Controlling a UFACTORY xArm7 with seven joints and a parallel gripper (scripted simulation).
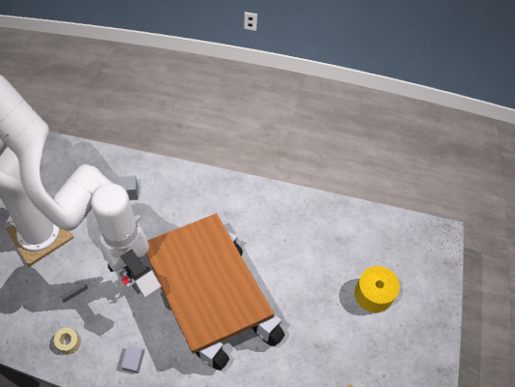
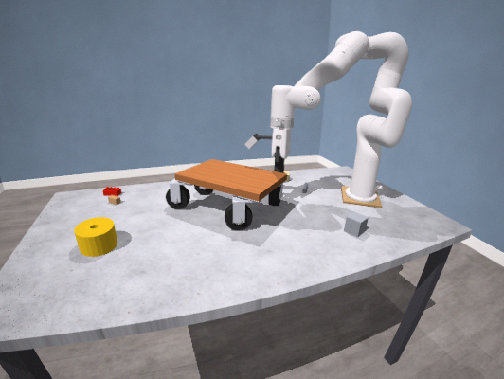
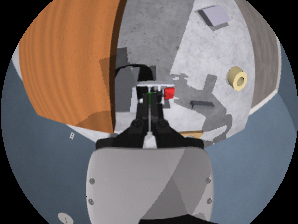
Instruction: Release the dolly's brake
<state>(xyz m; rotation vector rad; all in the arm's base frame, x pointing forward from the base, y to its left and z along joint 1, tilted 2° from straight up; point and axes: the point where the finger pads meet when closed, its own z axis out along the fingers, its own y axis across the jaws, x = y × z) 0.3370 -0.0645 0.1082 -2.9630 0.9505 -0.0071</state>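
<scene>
The brake pedal lies 10 mm behind my hand, 10 mm to the right of it and 30 mm below it. Also, from my hand: grey bar: 160 mm behind, 70 mm to the right, 110 mm below; then flat grey block: 60 mm ahead, 190 mm to the right, 100 mm below; then grey cube: 140 mm behind, 270 mm to the left, 90 mm below.
</scene>
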